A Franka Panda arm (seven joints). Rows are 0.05 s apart.
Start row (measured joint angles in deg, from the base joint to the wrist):
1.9, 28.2, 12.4, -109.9, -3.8, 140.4, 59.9
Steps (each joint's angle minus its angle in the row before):
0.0, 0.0, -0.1, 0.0, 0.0, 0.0, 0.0
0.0, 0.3, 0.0, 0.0, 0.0, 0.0, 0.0
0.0, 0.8, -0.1, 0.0, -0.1, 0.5, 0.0
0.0, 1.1, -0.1, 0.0, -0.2, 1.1, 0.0
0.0, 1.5, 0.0, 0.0, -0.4, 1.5, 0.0
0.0, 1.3, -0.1, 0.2, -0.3, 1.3, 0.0
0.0, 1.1, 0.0, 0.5, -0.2, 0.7, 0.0
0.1, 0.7, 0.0, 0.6, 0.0, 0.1, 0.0
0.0, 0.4, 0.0, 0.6, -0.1, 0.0, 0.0
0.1, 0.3, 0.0, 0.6, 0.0, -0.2, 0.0
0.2, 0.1, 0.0, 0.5, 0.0, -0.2, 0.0
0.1, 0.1, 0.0, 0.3, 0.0, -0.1, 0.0
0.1, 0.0, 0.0, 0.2, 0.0, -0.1, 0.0
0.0, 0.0, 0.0, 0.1, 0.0, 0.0, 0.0
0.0, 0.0, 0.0, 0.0, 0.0, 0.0, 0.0
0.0, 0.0, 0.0, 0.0, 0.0, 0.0, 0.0
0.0, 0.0, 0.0, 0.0, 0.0, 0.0, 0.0
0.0, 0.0, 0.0, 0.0, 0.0, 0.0, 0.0
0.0, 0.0, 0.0, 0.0, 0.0, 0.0, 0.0
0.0, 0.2, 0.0, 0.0, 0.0, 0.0, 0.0
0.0, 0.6, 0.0, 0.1, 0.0, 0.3, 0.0
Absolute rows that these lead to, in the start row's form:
1.9, 28.2, 12.3, -109.9, -3.8, 140.4, 59.9
1.9, 28.5, 12.3, -109.9, -3.8, 140.4, 59.9
1.9, 29.3, 12.2, -109.9, -3.9, 140.9, 59.9
1.9, 30.4, 12.1, -109.9, -4.1, 142.0, 59.9
1.9, 31.9, 12.1, -109.9, -4.5, 143.5, 59.9
1.9, 33.2, 12.0, -109.7, -4.8, 144.8, 59.9
1.9, 34.3, 12.0, -109.2, -5.0, 145.5, 59.9
2.0, 35.0, 12.0, -108.6, -5.0, 145.6, 59.9
2.0, 35.4, 12.0, -108.0, -5.1, 145.6, 59.9
2.1, 35.7, 12.0, -107.4, -5.1, 145.4, 59.9
2.3, 35.8, 12.0, -106.9, -5.1, 145.2, 59.9
2.4, 35.9, 12.0, -106.6, -5.1, 145.1, 59.9
2.5, 35.9, 12.0, -106.4, -5.1, 145.0, 59.9
2.5, 35.9, 12.0, -106.3, -5.1, 145.0, 59.9
2.5, 35.9, 12.0, -106.3, -5.1, 145.0, 59.9
2.5, 35.9, 12.0, -106.3, -5.1, 145.0, 59.9
2.5, 35.9, 12.0, -106.3, -5.1, 145.0, 59.9
2.5, 35.9, 12.0, -106.3, -5.1, 145.0, 59.9
2.5, 35.9, 12.0, -106.3, -5.1, 145.0, 59.9
2.5, 36.1, 12.0, -106.3, -5.1, 145.0, 59.9
2.5, 36.7, 12.0, -106.2, -5.1, 145.3, 59.9

